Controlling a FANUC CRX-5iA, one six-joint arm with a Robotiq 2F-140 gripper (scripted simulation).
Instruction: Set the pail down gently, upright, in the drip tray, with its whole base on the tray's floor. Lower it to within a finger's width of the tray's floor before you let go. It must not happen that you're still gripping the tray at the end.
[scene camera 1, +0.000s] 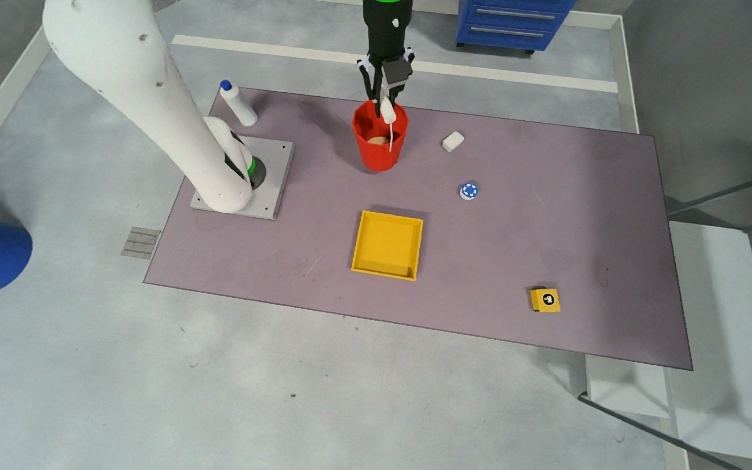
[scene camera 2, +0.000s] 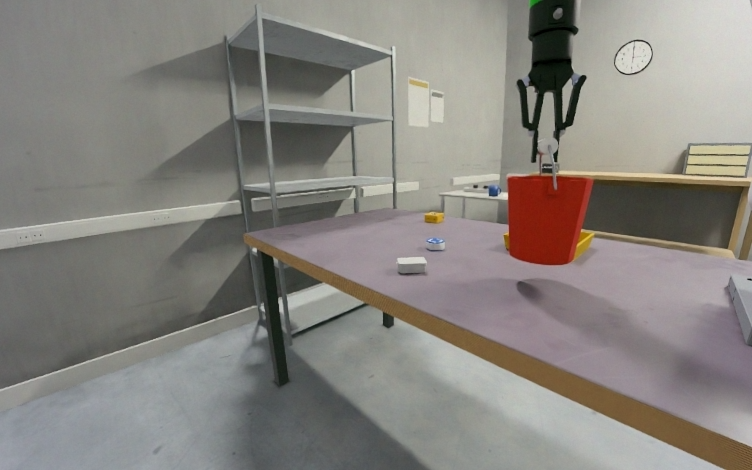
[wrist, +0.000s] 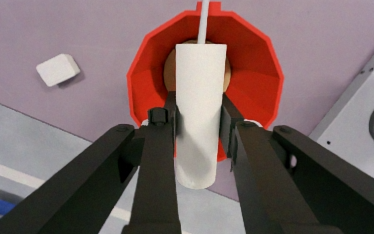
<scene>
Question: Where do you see a yellow drip tray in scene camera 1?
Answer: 388, 245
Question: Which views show the gripper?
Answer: Scene camera 1, scene camera 2 and the wrist view: all of them.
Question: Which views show the white bottle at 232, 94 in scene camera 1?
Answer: Scene camera 1 only.
</scene>
